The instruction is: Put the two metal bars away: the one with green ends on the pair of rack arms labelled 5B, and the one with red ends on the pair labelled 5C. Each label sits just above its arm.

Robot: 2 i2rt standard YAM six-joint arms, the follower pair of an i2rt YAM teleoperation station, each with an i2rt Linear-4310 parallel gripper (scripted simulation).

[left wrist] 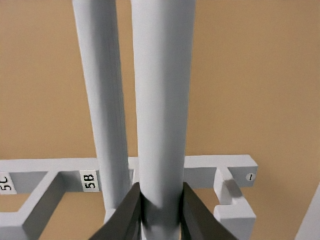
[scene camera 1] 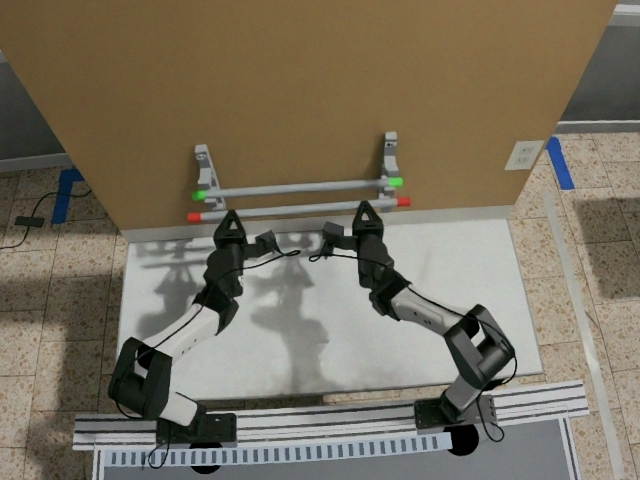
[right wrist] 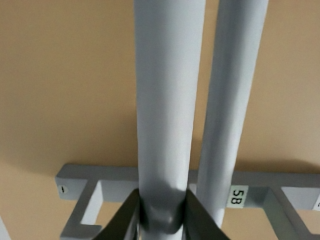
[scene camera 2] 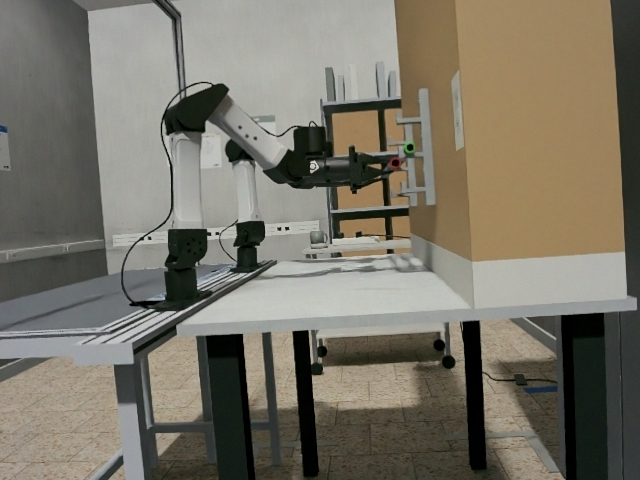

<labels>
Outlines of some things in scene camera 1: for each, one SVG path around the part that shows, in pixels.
A green-ended bar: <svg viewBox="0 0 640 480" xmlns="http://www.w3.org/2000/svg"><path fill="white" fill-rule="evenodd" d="M402 178L192 192L192 200L393 186L402 187Z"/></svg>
A red-ended bar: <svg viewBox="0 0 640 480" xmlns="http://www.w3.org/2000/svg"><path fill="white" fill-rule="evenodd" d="M228 211L188 214L188 222L223 220ZM361 201L235 211L241 219L358 210ZM410 206L409 197L367 200L373 208Z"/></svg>
</labels>
